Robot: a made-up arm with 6 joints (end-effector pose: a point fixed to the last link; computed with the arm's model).
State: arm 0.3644 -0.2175 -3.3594 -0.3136 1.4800 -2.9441
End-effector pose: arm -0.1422 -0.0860 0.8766 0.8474 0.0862 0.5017 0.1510
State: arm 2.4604 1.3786 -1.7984 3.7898 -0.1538 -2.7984
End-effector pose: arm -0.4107 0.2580 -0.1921 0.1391 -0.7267 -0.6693 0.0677
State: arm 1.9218 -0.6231 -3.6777 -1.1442 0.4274 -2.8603
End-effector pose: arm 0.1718 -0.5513 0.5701 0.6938 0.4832 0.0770 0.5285
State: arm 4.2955 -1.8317 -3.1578 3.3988 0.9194 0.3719
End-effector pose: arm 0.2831 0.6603 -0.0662 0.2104 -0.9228 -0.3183 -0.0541
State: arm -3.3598 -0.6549 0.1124 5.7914 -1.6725 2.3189
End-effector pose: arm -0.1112 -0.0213 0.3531 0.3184 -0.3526 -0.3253 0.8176
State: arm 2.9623 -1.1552 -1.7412 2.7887 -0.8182 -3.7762
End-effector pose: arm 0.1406 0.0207 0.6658 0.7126 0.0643 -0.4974 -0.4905
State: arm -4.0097 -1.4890 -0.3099 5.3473 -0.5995 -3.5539
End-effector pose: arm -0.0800 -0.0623 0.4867 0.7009 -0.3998 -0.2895 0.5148
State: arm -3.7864 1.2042 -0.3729 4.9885 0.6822 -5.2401
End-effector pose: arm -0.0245 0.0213 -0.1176 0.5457 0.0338 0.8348 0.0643
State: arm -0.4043 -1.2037 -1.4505 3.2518 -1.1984 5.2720
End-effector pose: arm -0.0819 0.0502 0.5678 0.5383 -0.2410 0.7057 -0.3926
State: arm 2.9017 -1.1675 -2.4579 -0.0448 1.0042 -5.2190
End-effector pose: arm 0.4823 -0.1159 0.7344 0.8918 -0.1681 -0.1952 0.3719
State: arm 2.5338 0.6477 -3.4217 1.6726 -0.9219 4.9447
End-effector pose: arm -0.1681 0.2769 0.7085 0.8531 -0.4821 0.0119 -0.1991
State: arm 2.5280 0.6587 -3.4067 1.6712 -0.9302 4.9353
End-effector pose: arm -0.1746 0.2836 0.7033 0.8460 -0.4893 0.0023 -0.2118
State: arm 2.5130 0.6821 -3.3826 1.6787 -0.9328 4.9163
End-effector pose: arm -0.1869 0.2980 0.6934 0.8348 -0.4988 -0.0187 -0.2324
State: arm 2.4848 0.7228 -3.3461 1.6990 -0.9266 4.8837
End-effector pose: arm -0.2058 0.3239 0.6755 0.8164 -0.5113 -0.0554 -0.2628
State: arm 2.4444 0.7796 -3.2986 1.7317 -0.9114 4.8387
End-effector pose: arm -0.2282 0.3611 0.6471 0.7887 -0.5261 -0.1061 -0.2999
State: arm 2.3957 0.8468 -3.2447 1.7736 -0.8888 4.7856
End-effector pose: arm -0.2486 0.4057 0.6081 0.7518 -0.5421 -0.1647 -0.3373
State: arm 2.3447 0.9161 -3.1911 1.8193 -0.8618 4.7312
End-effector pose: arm -0.2624 0.4514 0.5621 0.7098 -0.5575 -0.2227 -0.3686
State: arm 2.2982 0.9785 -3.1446 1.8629 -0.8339 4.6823
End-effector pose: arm -0.2685 0.4912 0.5162 0.6694 -0.5706 -0.2725 -0.3900
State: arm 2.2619 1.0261 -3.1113 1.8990 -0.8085 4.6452
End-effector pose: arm -0.2690 0.5203 0.4789 0.6384 -0.5800 -0.3085 -0.4010
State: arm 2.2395 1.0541 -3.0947 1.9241 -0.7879 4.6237
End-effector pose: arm -0.2676 0.5370 0.4566 0.6223 -0.5846 -0.3286 -0.4037
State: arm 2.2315 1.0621 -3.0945 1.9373 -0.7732 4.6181
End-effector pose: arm -0.2668 0.5423 0.4514 0.6220 -0.5843 -0.3336 -0.4006
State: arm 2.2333 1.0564 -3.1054 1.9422 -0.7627 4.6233
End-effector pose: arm -0.2669 0.5400 0.4580 0.6323 -0.5805 -0.3286 -0.3940
